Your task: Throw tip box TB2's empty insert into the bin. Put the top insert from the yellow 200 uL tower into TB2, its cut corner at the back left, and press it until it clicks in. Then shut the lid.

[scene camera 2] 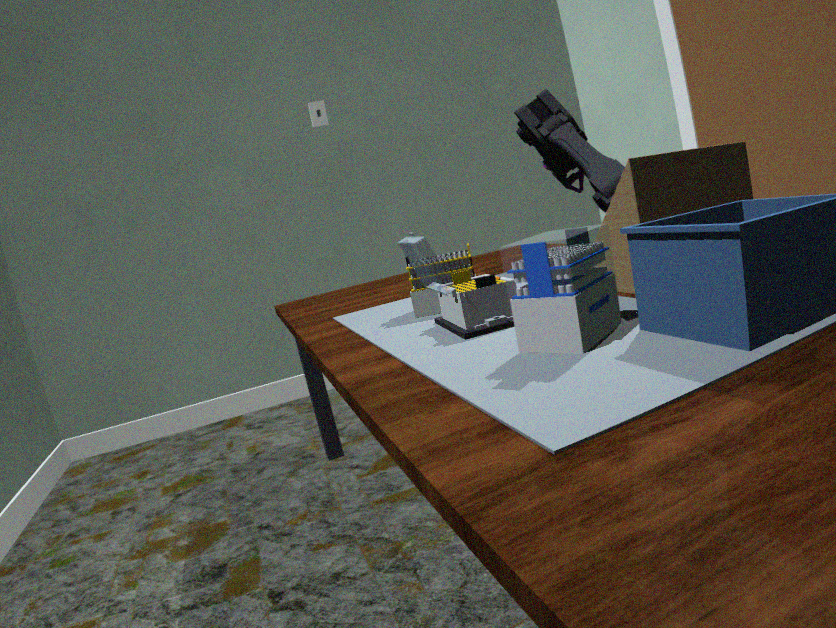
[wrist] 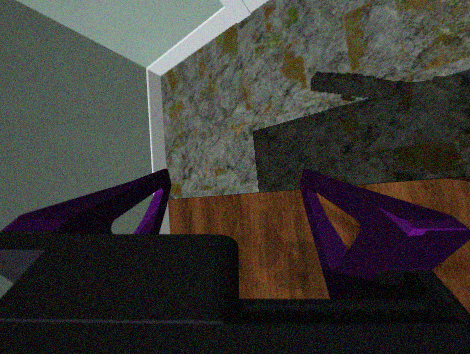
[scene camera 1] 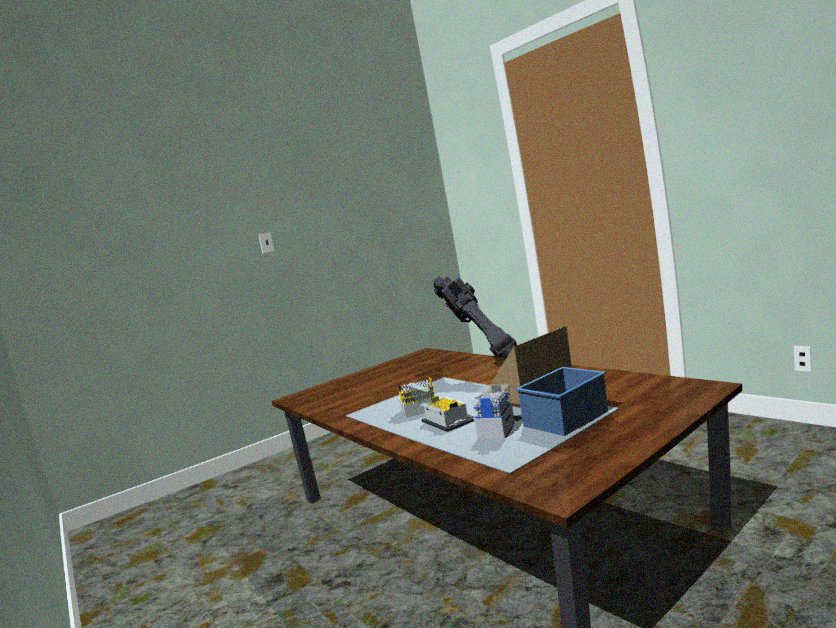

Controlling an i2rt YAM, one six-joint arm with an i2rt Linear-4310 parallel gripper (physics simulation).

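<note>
A tower with yellow tiers of tips [scene camera 1: 416, 392] [scene camera 2: 440, 275] stands at the left of the mat. A pale tip box [scene camera 1: 447, 413] [scene camera 2: 477, 308] with a yellow top sits on a black base beside it, a small black piece on its top; its label is not legible, so I cannot confirm that it is TB2. The cut corner is too small to make out. The blue bin [scene camera 1: 544, 414] [scene camera 2: 685, 287] stands at the right. My gripper [wrist: 235, 176] is open and empty, raised high above the table, behind the boxes in the scene views; its purple fingers stand wide apart in the wrist view.
A blue-tiered tip rack [scene camera 1: 490, 408] [scene camera 2: 537, 270] stands between the yellow-topped box and the bin. A transparent panel [scene camera 2: 554, 236] rises behind it. A brown upright board [scene camera 1: 544, 354] [scene camera 2: 692, 177] stands behind the bin. The pale mat [scene camera 1: 510, 459] [scene camera 2: 550, 425] lies on the wooden table [scene camera 1: 574, 490] [scene camera 2: 675, 486] [wrist: 280, 240].
</note>
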